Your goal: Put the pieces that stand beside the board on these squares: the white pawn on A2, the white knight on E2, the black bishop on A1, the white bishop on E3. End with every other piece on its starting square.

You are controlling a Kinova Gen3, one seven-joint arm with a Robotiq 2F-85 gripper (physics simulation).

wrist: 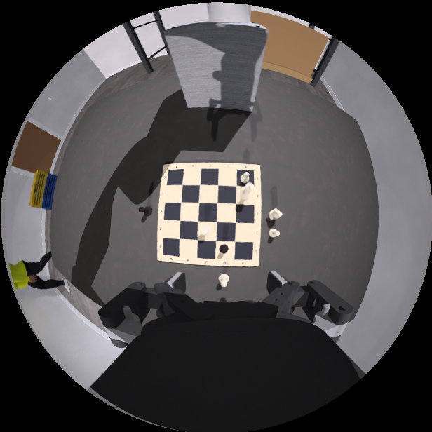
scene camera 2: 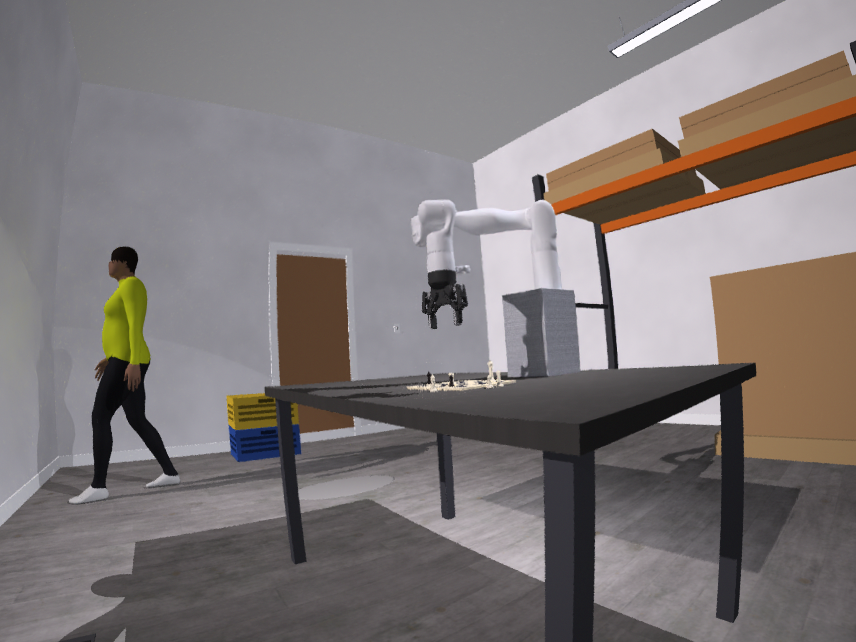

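Where they show: gripper, between the fingertips: (scene camera 2: pixel 445 327); arm's base, origin of its link: (scene camera 2: pixel 548 292).
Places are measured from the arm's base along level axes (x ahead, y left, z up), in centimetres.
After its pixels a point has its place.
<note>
The chessboard (wrist: pixel 188 248) (scene camera 2: pixel 414 388) {x 53.3, y -9.0, z -28.2 cm} lies on the table. In the wrist view the black bishop (wrist: pixel 145 211) stands left of the board. The white knight (wrist: pixel 275 214) stands to its right, with a smaller white piece (wrist: pixel 273 233), seemingly the pawn, just below. Another white piece (wrist: pixel 223 280), seemingly the bishop, stands off the bottom edge. On the board, a white piece (wrist: pixel 245 177) is on E5, a tall white piece (wrist: pixel 246 191) on E4, a white piece (wrist: pixel 203 231) on C2 and a black piece (wrist: pixel 223 248) on D1. My gripper (scene camera 2: pixel 445 324) {x 50.1, y 2.4, z -12.1 cm} (wrist: pixel 226 282) is open and empty, high above the table.
The dark table (scene camera 2: pixel 622 393) {x 52.9, y 53.0, z -28.5 cm} (wrist: pixel 315 150) carries the board. The grey arm pedestal (scene camera 2: pixel 560 331) {x 4.8, y 7.1, z -14.3 cm} (wrist: pixel 220 65) stands beyond the board's row 5 side. A person (scene camera 2: pixel 124 317) (wrist: pixel 22 275), stacked crates (scene camera 2: pixel 259 411) (wrist: pixel 39 189) and a shelf rack (scene camera 2: pixel 607 297) are away from the table.
</note>
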